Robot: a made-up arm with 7 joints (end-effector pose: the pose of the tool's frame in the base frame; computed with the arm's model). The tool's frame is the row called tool. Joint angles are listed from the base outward.
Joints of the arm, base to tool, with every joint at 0 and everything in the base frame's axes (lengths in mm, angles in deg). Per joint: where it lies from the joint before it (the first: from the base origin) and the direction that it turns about. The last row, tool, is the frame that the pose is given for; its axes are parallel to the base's.
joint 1: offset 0 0 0 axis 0 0.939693 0.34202
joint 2: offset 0 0 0 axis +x
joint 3: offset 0 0 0 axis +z
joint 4: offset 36.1 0 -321.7 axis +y
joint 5: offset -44.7 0 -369.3 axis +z
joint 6: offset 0 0 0 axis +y
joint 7: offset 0 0 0 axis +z
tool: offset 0 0 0
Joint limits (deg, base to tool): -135..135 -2.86..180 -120..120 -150..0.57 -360..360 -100..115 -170..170
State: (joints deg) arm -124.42 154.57 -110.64 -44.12 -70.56 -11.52 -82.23
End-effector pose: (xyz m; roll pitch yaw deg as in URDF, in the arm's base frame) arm -0.1621 0.6510 0.0000 -86.79 45.03 169.14
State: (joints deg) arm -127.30 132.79 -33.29 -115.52 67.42 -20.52 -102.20
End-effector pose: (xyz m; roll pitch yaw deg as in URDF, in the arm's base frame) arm -0.1030 0.1406 0.4023 -135.21 16.32 -33.80
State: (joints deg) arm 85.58 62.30 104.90 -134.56 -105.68 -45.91 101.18
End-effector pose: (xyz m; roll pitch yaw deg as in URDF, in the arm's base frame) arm 0.1382 0.2490 0.1927 68.82 34.50 -72.30
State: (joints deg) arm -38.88 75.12 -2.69 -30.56 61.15 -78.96 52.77
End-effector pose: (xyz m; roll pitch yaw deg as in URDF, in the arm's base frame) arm 0.3864 0.5690 0.0111 -175.86 2.66 169.92
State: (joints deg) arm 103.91 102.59 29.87 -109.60 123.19 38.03 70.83
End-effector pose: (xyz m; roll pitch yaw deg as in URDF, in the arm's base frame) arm 0.0781 0.3762 -0.2630 18.50 13.56 105.02
